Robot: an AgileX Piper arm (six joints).
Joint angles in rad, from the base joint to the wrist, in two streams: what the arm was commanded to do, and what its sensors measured. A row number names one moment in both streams.
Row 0, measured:
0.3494, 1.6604, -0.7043, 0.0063, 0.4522, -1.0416
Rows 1 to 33, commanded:
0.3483, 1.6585, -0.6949, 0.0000, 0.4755, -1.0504
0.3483, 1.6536, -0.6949, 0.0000, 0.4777, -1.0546
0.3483, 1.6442, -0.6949, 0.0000, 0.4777, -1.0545
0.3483, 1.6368, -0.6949, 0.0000, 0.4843, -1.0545
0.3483, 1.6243, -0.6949, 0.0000, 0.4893, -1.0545
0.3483, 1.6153, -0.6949, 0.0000, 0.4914, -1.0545
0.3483, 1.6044, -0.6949, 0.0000, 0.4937, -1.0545
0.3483, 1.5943, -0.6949, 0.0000, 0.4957, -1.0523
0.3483, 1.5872, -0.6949, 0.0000, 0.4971, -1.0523
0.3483, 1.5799, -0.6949, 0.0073, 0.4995, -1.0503
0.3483, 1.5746, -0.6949, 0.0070, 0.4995, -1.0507
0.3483, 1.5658, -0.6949, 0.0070, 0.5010, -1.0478
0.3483, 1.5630, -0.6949, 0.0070, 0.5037, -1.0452
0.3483, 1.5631, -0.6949, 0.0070, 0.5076, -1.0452
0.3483, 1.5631, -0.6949, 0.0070, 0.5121, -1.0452
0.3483, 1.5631, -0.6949, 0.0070, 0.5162, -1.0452
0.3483, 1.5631, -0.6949, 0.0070, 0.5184, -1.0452
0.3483, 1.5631, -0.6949, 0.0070, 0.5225, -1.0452
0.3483, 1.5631, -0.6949, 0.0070, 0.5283, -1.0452
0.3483, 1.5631, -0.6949, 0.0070, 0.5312, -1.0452
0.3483, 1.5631, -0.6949, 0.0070, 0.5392, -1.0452
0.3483, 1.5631, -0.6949, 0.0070, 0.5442, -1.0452
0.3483, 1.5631, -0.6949, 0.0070, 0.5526, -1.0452
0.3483, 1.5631, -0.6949, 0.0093, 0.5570, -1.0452
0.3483, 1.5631, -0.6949, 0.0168, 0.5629, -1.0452
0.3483, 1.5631, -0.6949, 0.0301, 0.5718, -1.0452
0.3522, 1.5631, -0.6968, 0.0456, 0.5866, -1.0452
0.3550, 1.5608, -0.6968, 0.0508, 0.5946, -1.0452
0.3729, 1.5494, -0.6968, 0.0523, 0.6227, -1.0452
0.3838, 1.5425, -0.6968, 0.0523, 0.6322, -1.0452
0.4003, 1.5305, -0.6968, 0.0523, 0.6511, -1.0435
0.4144, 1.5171, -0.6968, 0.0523, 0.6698, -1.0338
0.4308, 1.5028, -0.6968, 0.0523, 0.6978, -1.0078
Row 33, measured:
0.3872, 1.5450, -0.6982, 0.0463, 0.6275, -1.0397
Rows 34 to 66, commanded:
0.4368, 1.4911, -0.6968, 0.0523, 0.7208, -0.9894
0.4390, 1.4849, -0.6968, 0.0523, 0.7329, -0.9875
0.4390, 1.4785, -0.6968, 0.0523, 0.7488, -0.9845
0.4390, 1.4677, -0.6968, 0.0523, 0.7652, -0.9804
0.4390, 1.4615, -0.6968, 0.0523, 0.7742, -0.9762
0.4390, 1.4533, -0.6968, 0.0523, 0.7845, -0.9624
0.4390, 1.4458, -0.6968, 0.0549, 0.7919, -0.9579
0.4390, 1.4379, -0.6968, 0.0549, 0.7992, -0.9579
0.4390, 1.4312, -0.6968, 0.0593, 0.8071, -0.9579
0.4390, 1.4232, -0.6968, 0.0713, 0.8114, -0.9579
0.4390, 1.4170, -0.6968, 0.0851, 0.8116, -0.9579
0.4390, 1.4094, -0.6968, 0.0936, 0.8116, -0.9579
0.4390, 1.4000, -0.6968, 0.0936, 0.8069, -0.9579
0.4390, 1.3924, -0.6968, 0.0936, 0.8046, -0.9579
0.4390, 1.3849, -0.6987, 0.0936, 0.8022, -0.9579
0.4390, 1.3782, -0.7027, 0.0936, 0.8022, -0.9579
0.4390, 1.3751, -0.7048, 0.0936, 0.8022, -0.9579
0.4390, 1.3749, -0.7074, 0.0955, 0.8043, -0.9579
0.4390, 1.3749, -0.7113, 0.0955, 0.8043, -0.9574
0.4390, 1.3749, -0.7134, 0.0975, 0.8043, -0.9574
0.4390, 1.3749, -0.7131, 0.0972, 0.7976, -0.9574
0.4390, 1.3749, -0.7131, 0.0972, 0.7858, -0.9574
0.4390, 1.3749, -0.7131, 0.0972, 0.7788, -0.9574
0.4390, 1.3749, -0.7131, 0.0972, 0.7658, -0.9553
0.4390, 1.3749, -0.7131, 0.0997, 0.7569, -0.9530
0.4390, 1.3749, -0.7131, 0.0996, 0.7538, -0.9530
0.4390, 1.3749, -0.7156, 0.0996, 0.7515, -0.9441
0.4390, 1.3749, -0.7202, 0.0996, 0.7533, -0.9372
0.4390, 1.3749, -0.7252, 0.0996, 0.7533, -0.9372
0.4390, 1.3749, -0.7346, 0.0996, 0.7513, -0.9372
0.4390, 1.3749, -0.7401, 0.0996, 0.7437, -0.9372
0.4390, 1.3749, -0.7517, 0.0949, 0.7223, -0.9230
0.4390, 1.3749, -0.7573, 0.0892, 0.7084, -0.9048
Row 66, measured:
0.4382, 1.3827, -0.7313, 0.0953, 0.7479, -0.9430
